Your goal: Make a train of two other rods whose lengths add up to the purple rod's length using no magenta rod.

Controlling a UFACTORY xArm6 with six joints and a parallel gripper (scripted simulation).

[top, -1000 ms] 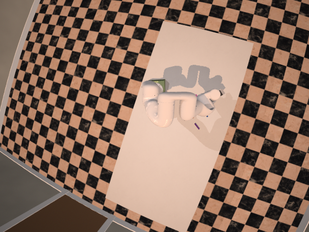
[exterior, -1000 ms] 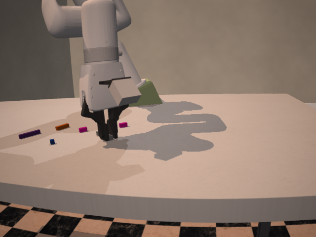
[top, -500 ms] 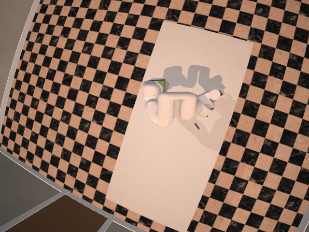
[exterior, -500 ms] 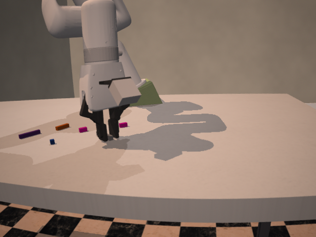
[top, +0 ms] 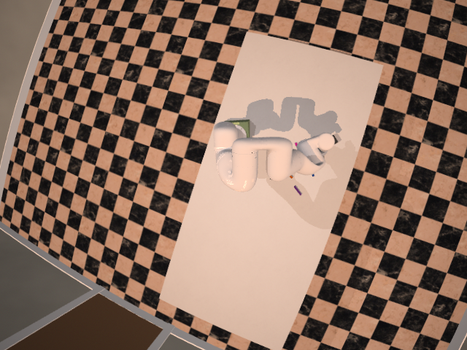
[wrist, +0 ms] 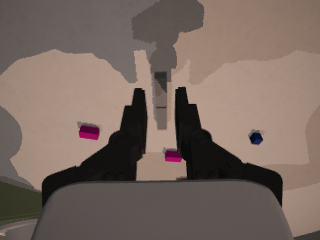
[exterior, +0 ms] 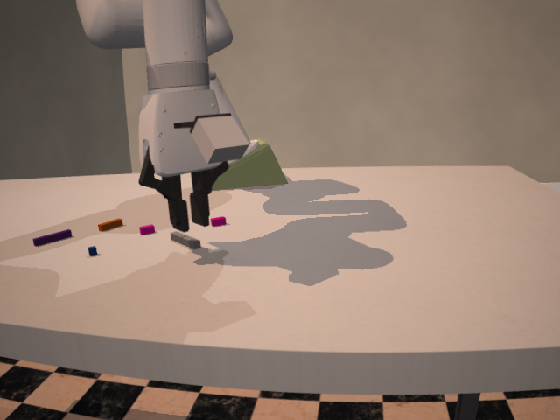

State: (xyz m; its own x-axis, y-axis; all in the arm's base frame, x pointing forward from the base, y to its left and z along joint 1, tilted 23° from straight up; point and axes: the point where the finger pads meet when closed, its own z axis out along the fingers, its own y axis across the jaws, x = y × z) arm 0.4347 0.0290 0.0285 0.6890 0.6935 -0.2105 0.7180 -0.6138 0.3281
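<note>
Right now my hand is 130 mm to the left of the small blue rod, 40 mm above it and 30 mm short of it. From my hand the other things lie so: purple rod 230 mm to the right, 40 mm below, 30 mm behind; then orange rod 160 mm to the right, 100 mm behind, 40 mm below.
</note>
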